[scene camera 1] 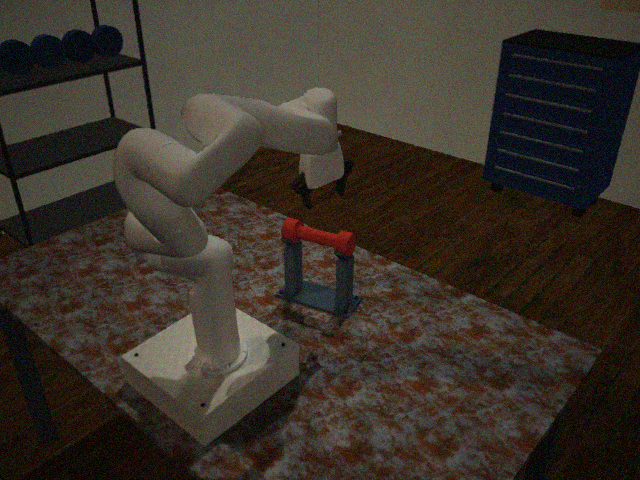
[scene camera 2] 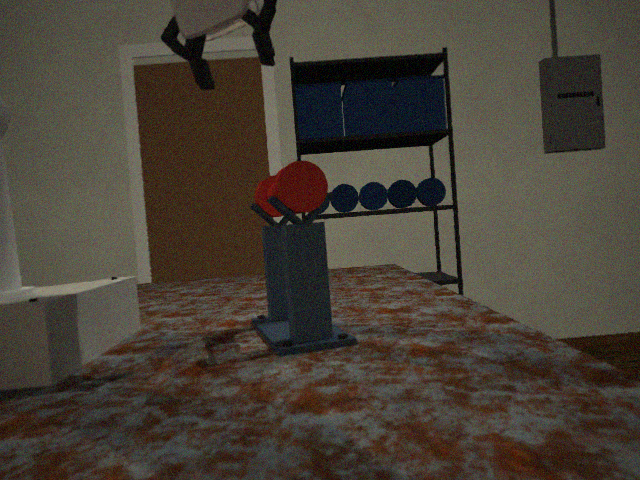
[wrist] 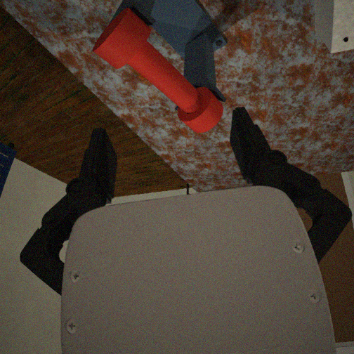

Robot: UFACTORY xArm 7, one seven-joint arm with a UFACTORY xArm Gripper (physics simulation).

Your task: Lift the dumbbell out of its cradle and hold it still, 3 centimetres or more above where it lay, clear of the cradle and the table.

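Frame: origin at the arm's base, x left, y back, z up, level; centimetres.
Seen in the pictures: gripper, fingertip midpoint: [scene camera 1: 324, 199] [scene camera 2: 237, 77]; arm's base, origin of the base link: [scene camera 1: 220, 355].
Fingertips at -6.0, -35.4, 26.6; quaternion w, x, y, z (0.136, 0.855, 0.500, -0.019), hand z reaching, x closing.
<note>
Pixels of each thing's top centre, then the offset from my fingertips to it, as dx, dy, dz. Level surfaces: height alone.
- red dumbbell, middle of its top: [scene camera 2: 284, 170] [scene camera 1: 318, 226] +5.3, -5.9, -11.8
- blue-grey cradle, middle of its top: [scene camera 2: 287, 198] [scene camera 1: 318, 239] +5.3, -5.9, -15.9
- grey table, its level: dz -35.2
A red dumbbell [scene camera 1: 318, 237] [scene camera 2: 302, 187] [wrist: 165, 75] lies level across the two posts of the blue-grey cradle [scene camera 1: 293, 268] [scene camera 2: 308, 279] [wrist: 199, 67], its round heads resting in V-shaped holders. The cradle stands upright on the table. My gripper [scene camera 1: 324, 196] [scene camera 2: 235, 73] [wrist: 170, 132] is open and empty. It hangs above the dumbbell, apart from it. In the wrist view the dumbbell lies beyond the fingertips, towards the top of the view, its bar slanting, with the nearer head between the two fingers' directions.
The arm's white base [scene camera 1: 258, 356] [scene camera 2: 103, 320] stands on the mottled orange and grey table [scene camera 1: 439, 361] [scene camera 2: 413, 403] near the cradle. A shelf rack [scene camera 1: 144, 77] [scene camera 2: 451, 170] with blue balls, a blue drawer cabinet [scene camera 1: 547, 124] and a brown door [scene camera 2: 201, 165] are in the background.
</note>
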